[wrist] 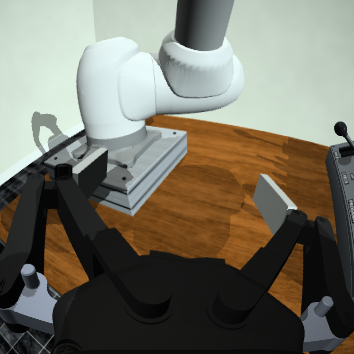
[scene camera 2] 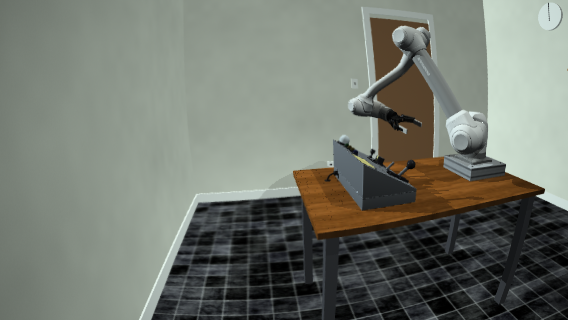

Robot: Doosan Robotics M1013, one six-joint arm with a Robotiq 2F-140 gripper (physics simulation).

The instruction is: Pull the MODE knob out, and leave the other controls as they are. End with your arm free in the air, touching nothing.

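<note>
A grey sloped control console [scene camera 2: 387, 197] [wrist: 332, 175] stands on the table, with several knobs and levers on its top; part of it shows at the right edge of the wrist view. Which control is the MODE knob cannot be told in either view. A lever with a black ball [scene camera 2: 410, 164] [wrist: 341, 128] stands up at one end of the console. My gripper [scene camera 2: 413, 127] [wrist: 182, 174] is open, with nothing between its fingers. It hangs in the air above the console, apart from it, and points towards the arm's base.
The wooden table [scene camera 2: 470, 197] [wrist: 200, 220] carries the arm's square base plate [scene camera 2: 475, 167] [wrist: 160, 172]. A white dome [scene camera 2: 344, 139] sits at the console's upper end. A black cable [scene camera 2: 330, 176] lies behind the console. A brown door [scene camera 2: 400, 90] is in the wall behind.
</note>
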